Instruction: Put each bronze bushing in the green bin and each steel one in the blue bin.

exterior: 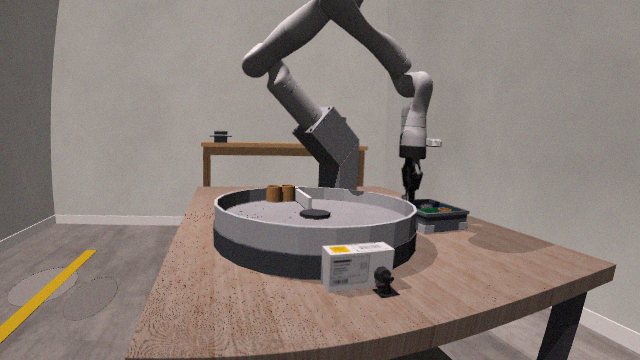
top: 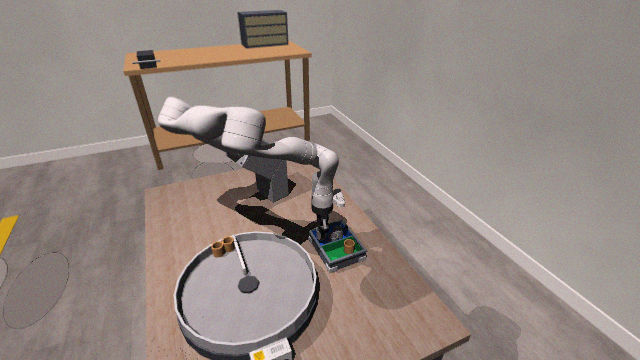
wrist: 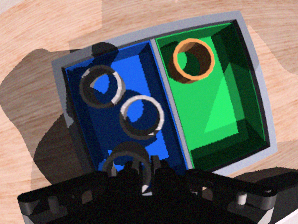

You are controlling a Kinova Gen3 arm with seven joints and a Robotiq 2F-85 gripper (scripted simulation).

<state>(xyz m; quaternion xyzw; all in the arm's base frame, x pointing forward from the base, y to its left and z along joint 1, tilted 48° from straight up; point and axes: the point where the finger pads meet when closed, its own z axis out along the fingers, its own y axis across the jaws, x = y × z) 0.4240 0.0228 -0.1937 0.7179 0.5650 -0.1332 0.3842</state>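
My hand is 40 mm to the right of the tray, 40 mm short of it and 40 mm above it. Also, from my hand: turntable (310 mm to the right, 90 mm ahead, 20 mm below).
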